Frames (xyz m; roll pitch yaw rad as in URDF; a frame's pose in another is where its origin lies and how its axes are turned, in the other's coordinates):
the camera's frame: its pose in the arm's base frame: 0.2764 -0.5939 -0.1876 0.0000 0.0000 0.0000
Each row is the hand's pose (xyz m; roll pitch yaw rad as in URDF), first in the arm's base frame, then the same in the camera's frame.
Working: the arm's base frame: its pose in the camera's frame: -0.2764 0.5939 0.1876 0.0000 0.0000 0.0000

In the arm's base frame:
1: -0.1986 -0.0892 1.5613 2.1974 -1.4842 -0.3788
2: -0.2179 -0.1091 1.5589 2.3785 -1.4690 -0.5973
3: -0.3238 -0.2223 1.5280 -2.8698 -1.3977 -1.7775
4: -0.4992 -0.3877 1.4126 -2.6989 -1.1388 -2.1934
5: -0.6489 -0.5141 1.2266 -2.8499 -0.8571 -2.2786
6: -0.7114 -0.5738 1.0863 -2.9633 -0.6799 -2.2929
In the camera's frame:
1: -0.4750 0.5047 1.7489 2.1974 -1.4842 -0.3788
2: -0.4943 0.4848 1.7465 2.3785 -1.4690 -0.5973
3: -0.6002 0.3716 1.7156 -2.8698 -1.3977 -1.7775
4: -0.7756 0.2062 1.6002 -2.6989 -1.1388 -2.1934
5: -0.9253 0.0798 1.4142 -2.8499 -0.8571 -2.2786
6: -0.9878 0.0201 1.2739 -2.9633 -0.6799 -2.2929

